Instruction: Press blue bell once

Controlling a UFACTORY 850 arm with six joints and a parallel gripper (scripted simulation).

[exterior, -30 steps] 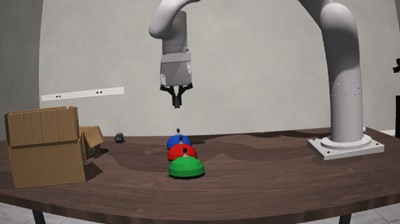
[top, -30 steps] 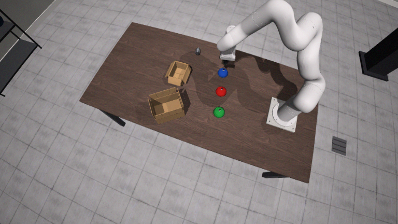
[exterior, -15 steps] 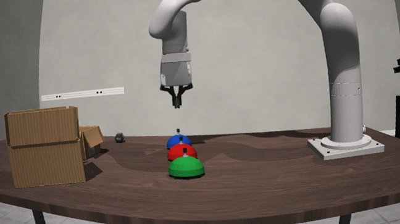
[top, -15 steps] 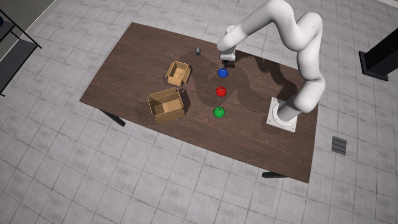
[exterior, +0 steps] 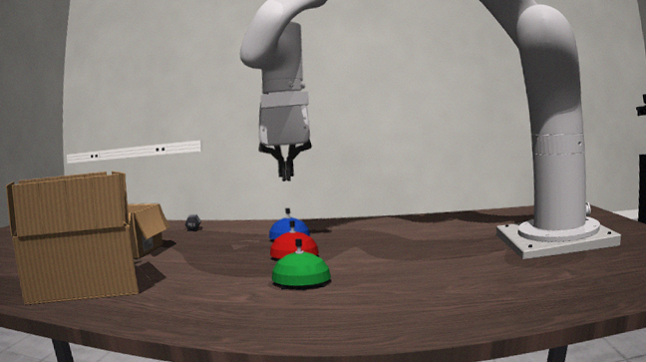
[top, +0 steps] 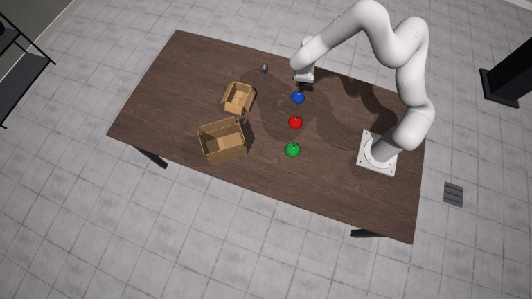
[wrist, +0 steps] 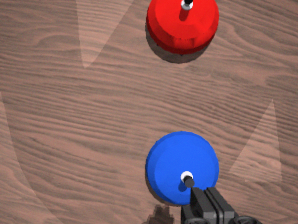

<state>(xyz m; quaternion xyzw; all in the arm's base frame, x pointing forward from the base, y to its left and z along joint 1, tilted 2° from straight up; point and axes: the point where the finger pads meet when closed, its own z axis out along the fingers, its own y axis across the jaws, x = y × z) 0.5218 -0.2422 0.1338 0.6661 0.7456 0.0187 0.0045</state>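
Right now the blue bell is 10 cm below my hand. The rest, counted from my hand: dark object 25 cm ahead, 17 cm to the right, 12 cm below; then green bell 4 cm behind, 34 cm to the left, 10 cm below; then red bell 2 cm behind, 17 cm to the left, 10 cm below.
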